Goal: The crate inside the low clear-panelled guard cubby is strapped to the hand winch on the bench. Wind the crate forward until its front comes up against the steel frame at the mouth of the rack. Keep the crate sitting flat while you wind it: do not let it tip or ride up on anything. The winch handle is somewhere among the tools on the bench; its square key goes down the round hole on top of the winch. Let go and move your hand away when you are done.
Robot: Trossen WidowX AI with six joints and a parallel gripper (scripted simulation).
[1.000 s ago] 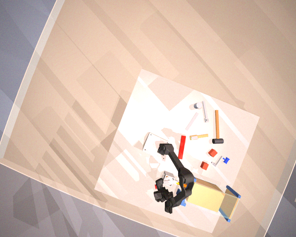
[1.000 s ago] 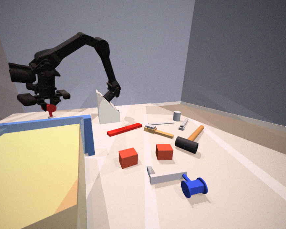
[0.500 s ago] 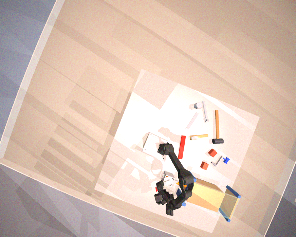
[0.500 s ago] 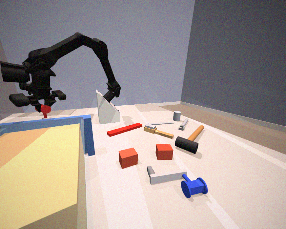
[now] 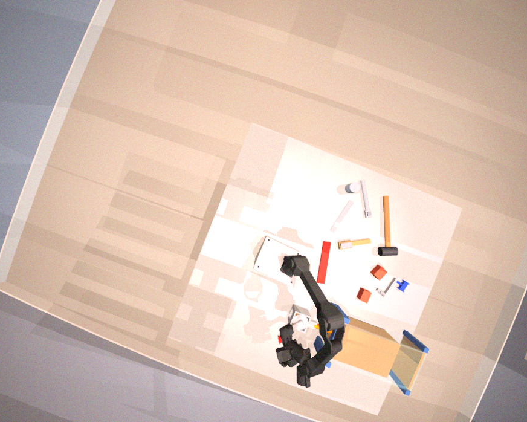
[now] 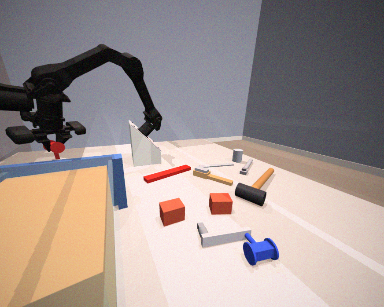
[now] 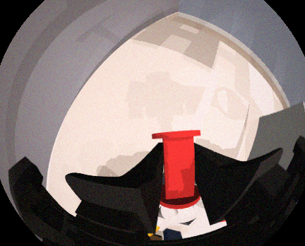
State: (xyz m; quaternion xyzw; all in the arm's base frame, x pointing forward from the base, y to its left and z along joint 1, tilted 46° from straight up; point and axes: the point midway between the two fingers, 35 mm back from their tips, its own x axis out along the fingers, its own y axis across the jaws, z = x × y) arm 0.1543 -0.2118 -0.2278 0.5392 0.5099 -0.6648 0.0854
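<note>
The winch handle is 30 mm ahead of my gripper tip, 40 mm to the left of it and 30 mm below it. From my gripper tip the other things lie so: red knob (10 mm ahead, 10 mm to the left); winch (50 mm ahead, 80 mm to the left, 100 mm below); blue steel frame (230 mm ahead, 110 mm to the left, 30 mm below).
</note>
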